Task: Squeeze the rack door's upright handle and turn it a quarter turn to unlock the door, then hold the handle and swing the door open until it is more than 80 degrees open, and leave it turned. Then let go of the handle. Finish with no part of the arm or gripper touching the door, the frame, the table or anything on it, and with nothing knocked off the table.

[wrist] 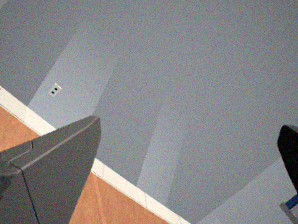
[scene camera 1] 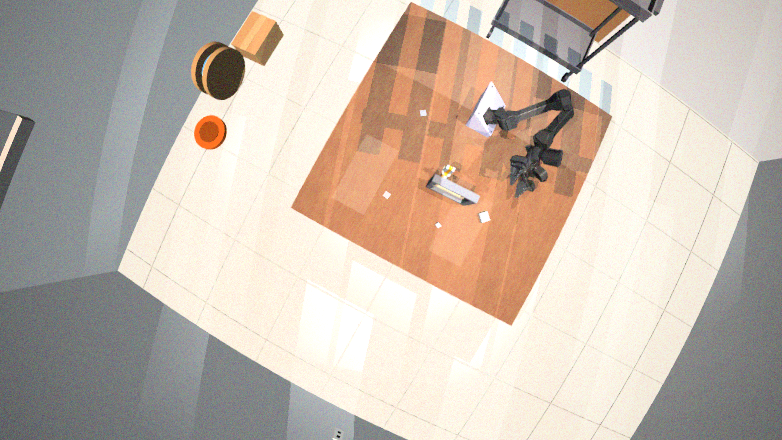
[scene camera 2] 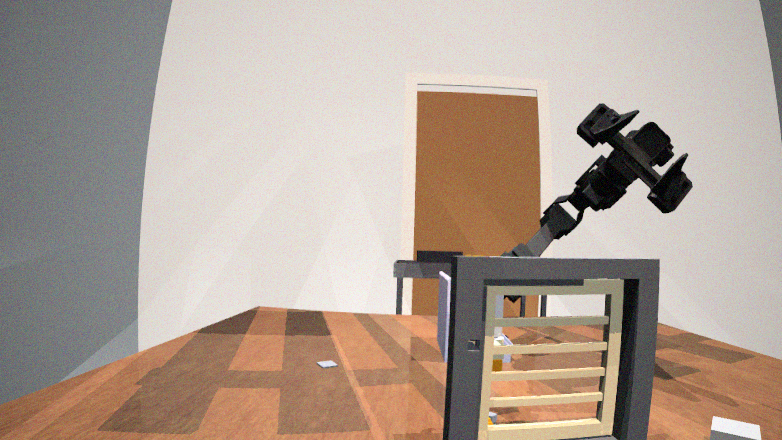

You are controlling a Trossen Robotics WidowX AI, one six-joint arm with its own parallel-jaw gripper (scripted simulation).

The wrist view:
my gripper: 191, 130
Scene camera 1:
my gripper: 513, 191
slatted door rack: 439, 184
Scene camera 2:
my gripper: 661, 133
slatted door rack: 630, 320
